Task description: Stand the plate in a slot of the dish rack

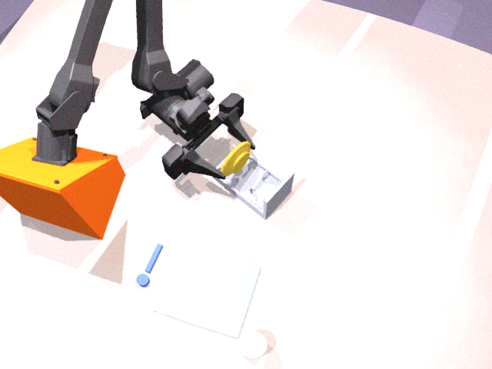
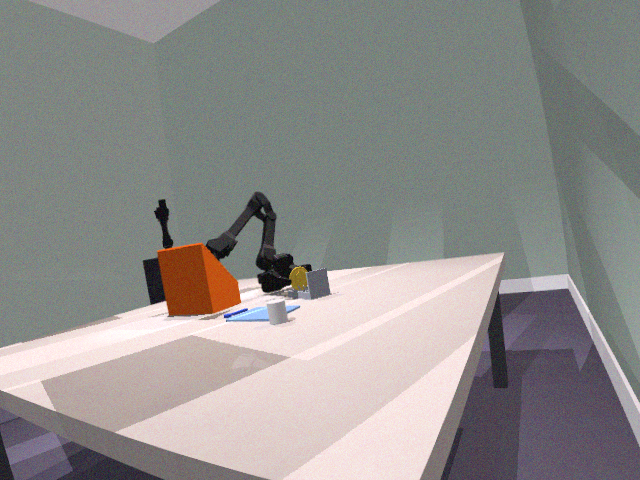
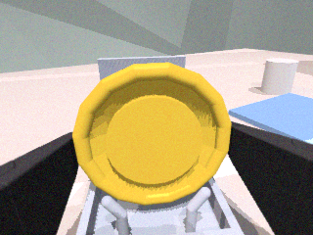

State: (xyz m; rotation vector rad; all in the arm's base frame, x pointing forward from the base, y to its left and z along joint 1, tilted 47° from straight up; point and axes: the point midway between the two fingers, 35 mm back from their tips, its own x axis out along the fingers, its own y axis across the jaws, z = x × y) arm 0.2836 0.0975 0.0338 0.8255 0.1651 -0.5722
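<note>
The yellow plate is 10 mm behind my gripper tip. The rest, counted from my gripper tip: grey dish rack: 30 mm below, 20 mm ahead, 10 mm to the right; then pale blue mat: 220 mm to the right, 50 mm below, 20 mm behind; then white cup: 300 mm to the right, 70 mm ahead, 30 mm below.
</note>
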